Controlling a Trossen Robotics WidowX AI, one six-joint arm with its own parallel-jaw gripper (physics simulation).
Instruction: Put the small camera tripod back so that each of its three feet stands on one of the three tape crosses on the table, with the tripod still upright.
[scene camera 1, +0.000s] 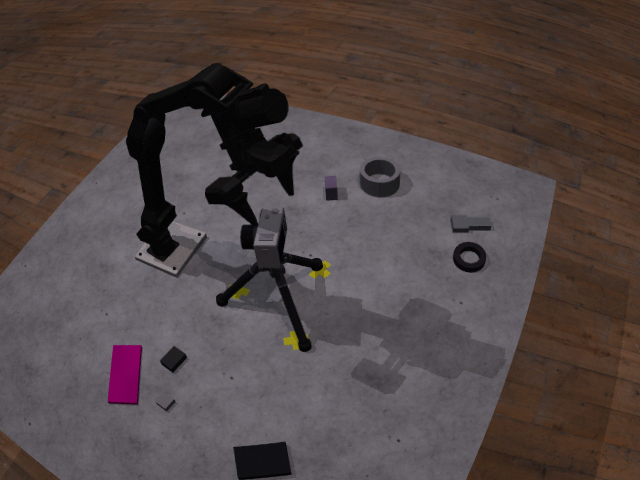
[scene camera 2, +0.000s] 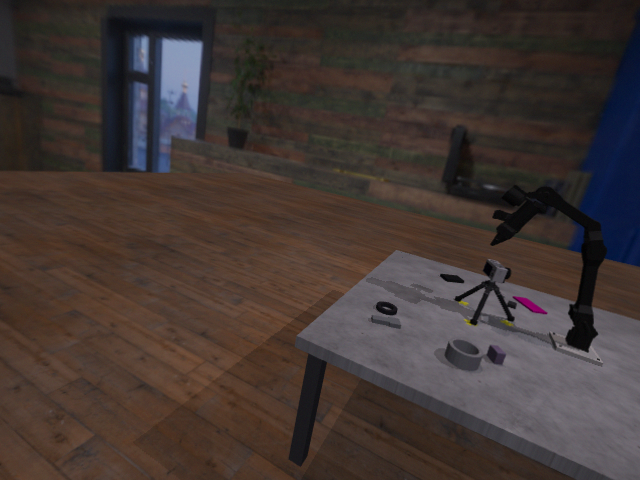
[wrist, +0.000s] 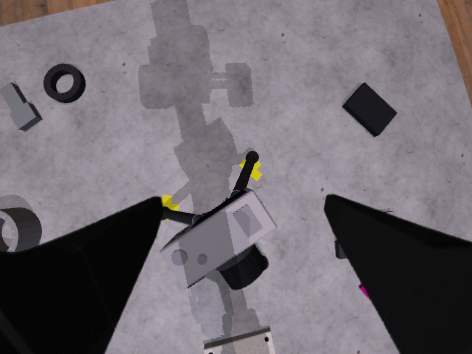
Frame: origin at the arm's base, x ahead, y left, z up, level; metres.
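Seen in the pictures: gripper, fingertip midpoint: (scene camera 1: 274, 210) (scene camera 2: 493, 243) (wrist: 244, 203); arm's base at its link origin: (scene camera 1: 162, 248) (scene camera 2: 576, 345).
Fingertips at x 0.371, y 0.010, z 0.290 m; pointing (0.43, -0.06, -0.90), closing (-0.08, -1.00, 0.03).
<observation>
Pixels of each thing's top centre, then the offset from my fingertips to it. "spot": a spot on its surface instead.
- right cross at a spot on its surface: (scene camera 1: 320, 269) spot: 0.016 m back, 0.137 m left, 0.300 m down
- front cross at its top centre: (scene camera 1: 296, 339) (wrist: 250, 169) 0.043 m ahead, 0.043 m right, 0.303 m down
- left cross at a spot on its surface: (scene camera 1: 239, 289) spot: 0.101 m back, 0.030 m right, 0.247 m down
- grey ring-shaped holder at its top centre: (scene camera 1: 380, 169) (scene camera 2: 465, 347) 0.043 m back, 0.450 m left, 0.255 m down
- purple block at its top centre: (scene camera 1: 330, 181) (scene camera 2: 498, 349) 0.127 m back, 0.356 m left, 0.263 m down
- black ring at its top centre: (scene camera 1: 470, 254) (wrist: 61, 81) (scene camera 2: 387, 306) 0.261 m ahead, 0.335 m left, 0.288 m down
- grey piece at its top centre: (scene camera 1: 471, 221) (wrist: 15, 104) (scene camera 2: 386, 319) 0.222 m ahead, 0.435 m left, 0.288 m down
- magenta plate at its top centre: (scene camera 1: 124, 373) (scene camera 2: 529, 304) 0.210 m back, 0.333 m right, 0.295 m down
- black slab at its top centre: (scene camera 1: 261, 459) (wrist: 372, 108) (scene camera 2: 452, 277) 0.154 m ahead, 0.320 m right, 0.288 m down
The tripod (scene camera 1: 292, 310) (scene camera 2: 482, 304) stands upright with a grey camera (scene camera 1: 269, 248) (scene camera 2: 496, 271) (wrist: 220, 240) on top. In scene camera 1, its right foot overlaps the upper left of the right cross (scene camera 1: 321, 270), its front foot is at the right edge of the front cross (scene camera 1: 291, 339), and its left foot is beside the left cross (scene camera 1: 240, 291), lower left of it. In the wrist view, one foot is at the edge of a cross (wrist: 256, 171); the left finger hides another foot. My gripper (scene camera 1: 273, 208) (wrist: 244, 203) is open and empty above the camera, its fingers spread wide.
A grey ring-shaped holder (scene camera 1: 379, 184) (scene camera 2: 463, 357) and a purple block (scene camera 1: 331, 188) (scene camera 2: 496, 354) stand behind the tripod in scene camera 1. A black ring (scene camera 1: 454, 260) and grey piece (scene camera 1: 460, 223) lie right. A magenta plate (scene camera 1: 124, 374), small blocks and a black slab (scene camera 1: 262, 459) lie in front.
</observation>
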